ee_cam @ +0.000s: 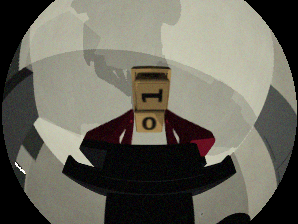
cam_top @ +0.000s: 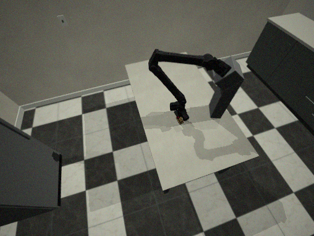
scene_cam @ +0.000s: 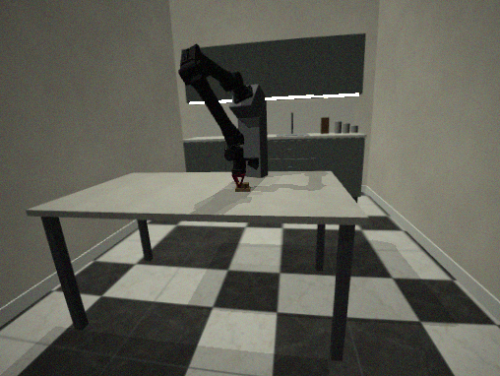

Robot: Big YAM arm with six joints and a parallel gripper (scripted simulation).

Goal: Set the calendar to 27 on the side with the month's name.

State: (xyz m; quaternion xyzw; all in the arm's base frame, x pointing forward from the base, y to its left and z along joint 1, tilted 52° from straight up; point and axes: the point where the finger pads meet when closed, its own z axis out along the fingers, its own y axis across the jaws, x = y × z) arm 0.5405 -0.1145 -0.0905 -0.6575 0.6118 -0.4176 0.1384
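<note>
My hand is 2 cm to the right of the wooden tray and 2 cm above it.
</note>
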